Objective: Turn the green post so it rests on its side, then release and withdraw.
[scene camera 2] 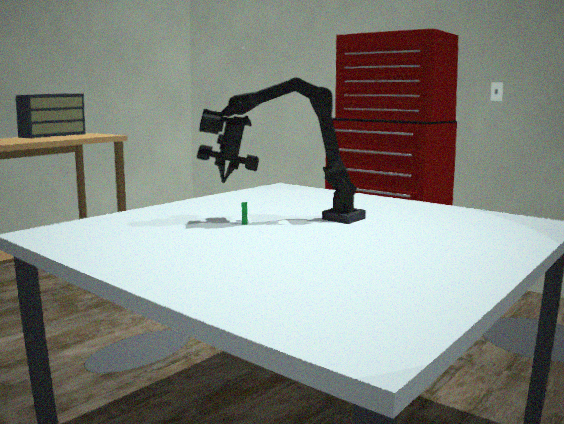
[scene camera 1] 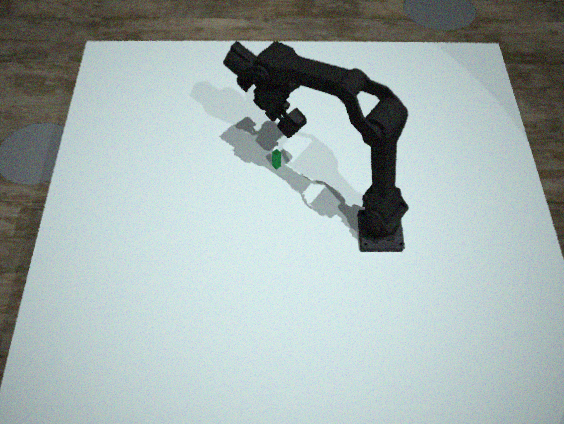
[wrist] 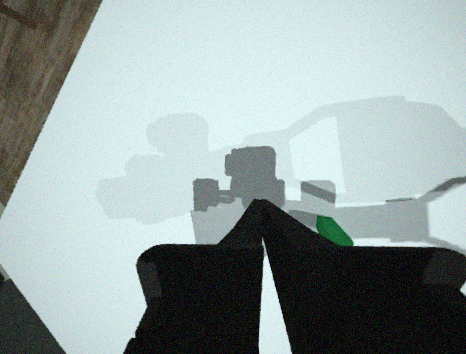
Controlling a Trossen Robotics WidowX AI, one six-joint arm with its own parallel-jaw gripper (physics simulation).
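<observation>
The green post (scene camera 1: 276, 159) (scene camera 2: 244, 213) (wrist: 334, 231) stands upright on the white table (scene camera 1: 200, 300) (scene camera 2: 300, 280) (wrist: 250, 60), in the shadow of the arm. In the wrist view its lower right part is hidden behind the right finger. My gripper (scene camera 2: 223, 180) (wrist: 259, 205) is shut with its fingertips together and nothing between them. It hangs in the air well above the table, higher than the post's top and to the left of it in the scene camera 2 view. In the scene camera 1 view the fingertips are hard to make out.
The arm's base (scene camera 1: 381, 239) (scene camera 2: 344, 215) stands on the table to the right of the post. Behind the table are a red drawer cabinet (scene camera 2: 380, 90) and a wooden bench (scene camera 2: 100, 137) carrying a small drawer box (scene camera 2: 57, 115). The table's edge shows at the left in the wrist view.
</observation>
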